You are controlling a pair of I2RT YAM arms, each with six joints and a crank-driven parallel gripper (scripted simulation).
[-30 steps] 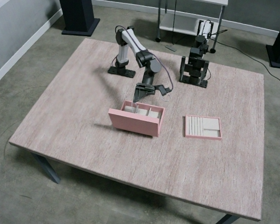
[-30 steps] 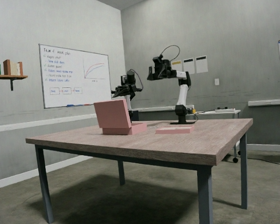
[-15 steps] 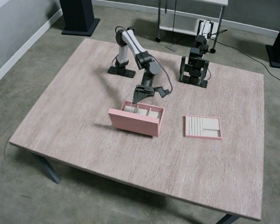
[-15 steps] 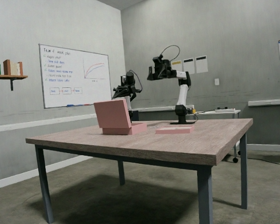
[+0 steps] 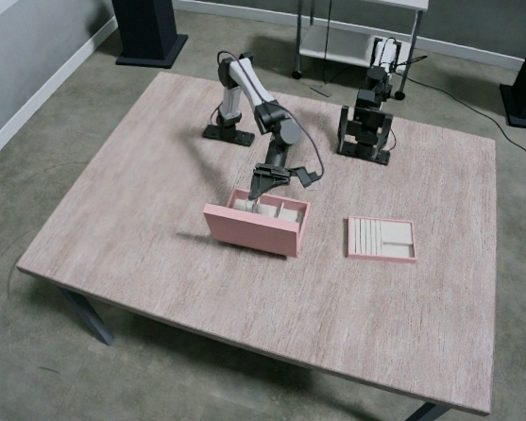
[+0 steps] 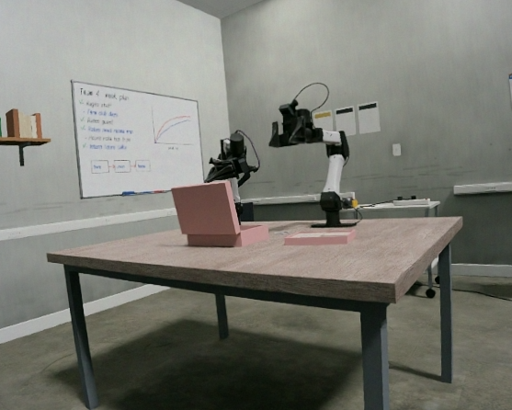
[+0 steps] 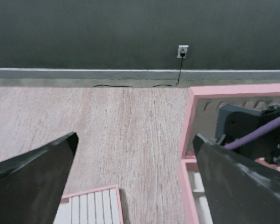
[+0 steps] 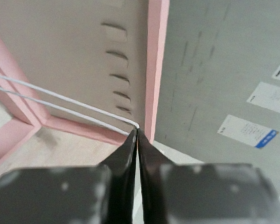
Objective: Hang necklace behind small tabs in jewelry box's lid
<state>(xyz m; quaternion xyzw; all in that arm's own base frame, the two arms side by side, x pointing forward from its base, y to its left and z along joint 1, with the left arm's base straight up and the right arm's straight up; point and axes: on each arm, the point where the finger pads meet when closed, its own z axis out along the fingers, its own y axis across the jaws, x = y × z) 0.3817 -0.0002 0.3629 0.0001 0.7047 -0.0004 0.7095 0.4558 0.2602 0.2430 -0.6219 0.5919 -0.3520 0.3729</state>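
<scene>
Right now my right hand is 6 cm past the pink jewelry box, 2 cm to the right of it and 13 cm above it. The rest, counted from my right hand: pink tray 9 cm behind, 40 cm to the left, 24 cm below.
</scene>
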